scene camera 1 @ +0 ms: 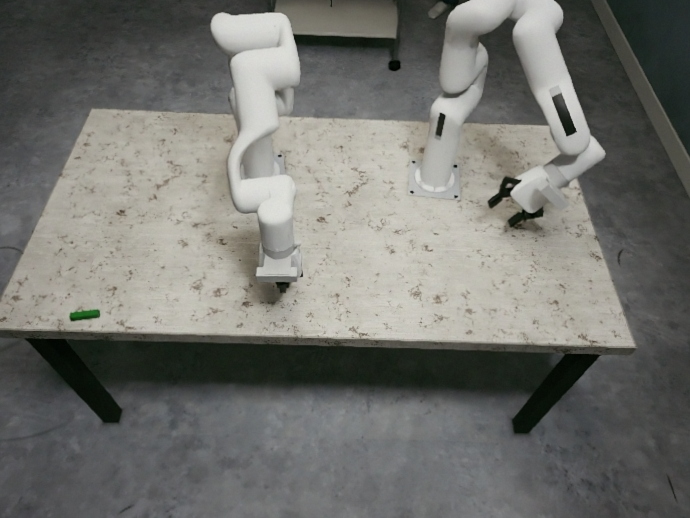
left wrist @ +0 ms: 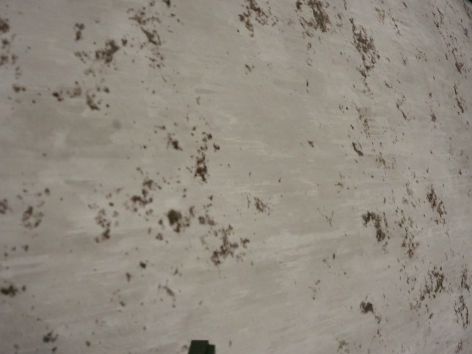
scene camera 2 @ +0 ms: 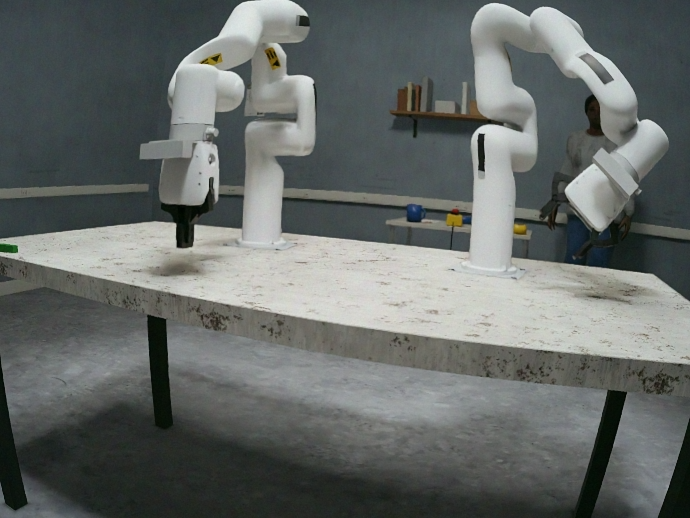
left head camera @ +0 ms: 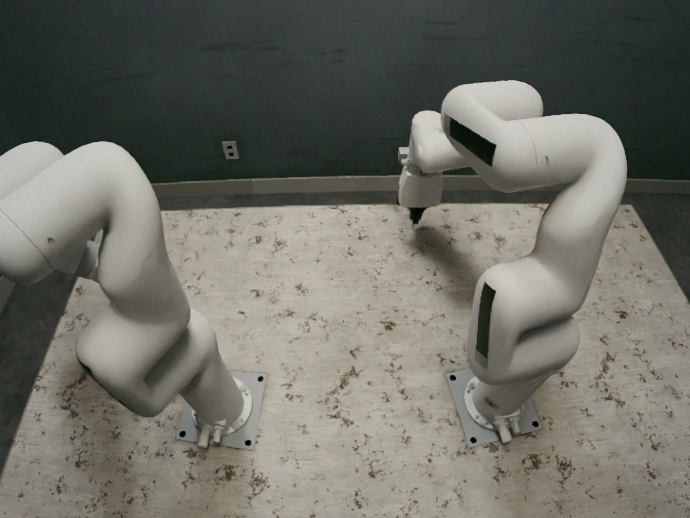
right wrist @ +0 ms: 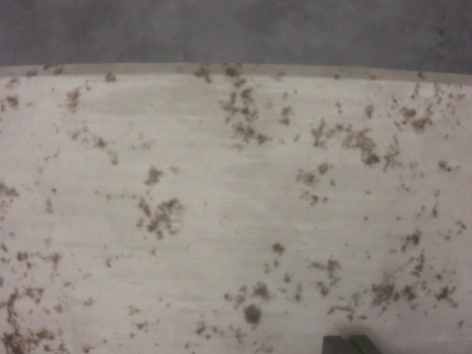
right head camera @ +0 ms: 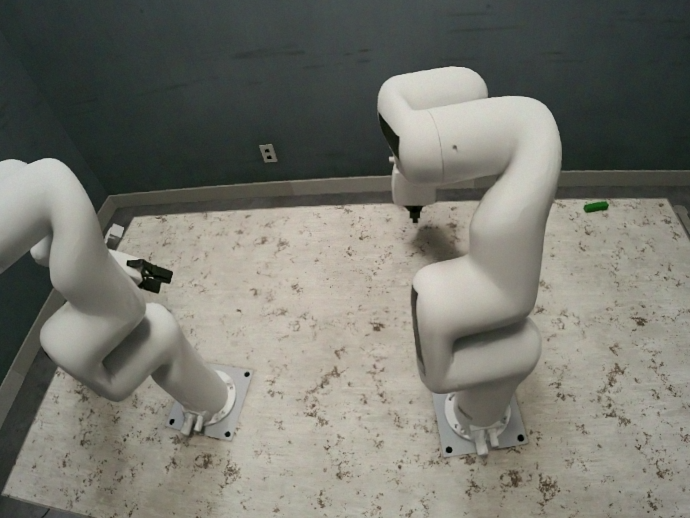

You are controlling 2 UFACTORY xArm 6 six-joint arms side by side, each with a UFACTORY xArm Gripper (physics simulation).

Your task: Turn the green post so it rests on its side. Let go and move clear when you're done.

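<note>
The green post [right head camera: 595,206] [scene camera 1: 84,314] [scene camera 2: 8,248] lies on its side on the table [scene camera 1: 356,262], close to the table edge at the lower left of scene camera 1; it does not show in the left head camera or either wrist view. My right gripper [left head camera: 415,223] [right head camera: 415,220] [scene camera 1: 283,288] [scene camera 2: 185,244] points down, shut and empty, a little above the table and well apart from the post. My left gripper [right head camera: 161,282] [scene camera 1: 503,210] is open and empty, tilted above the table at the far side from the post.
The two arm base plates [left head camera: 258,401] [left head camera: 535,415] are fixed to the table. In scene camera 2, a wall shelf [scene camera 2: 440,115] with books, a side table [scene camera 2: 434,224] with a blue mug [scene camera 2: 414,212] and a person [scene camera 2: 576,147] are in the background.
</note>
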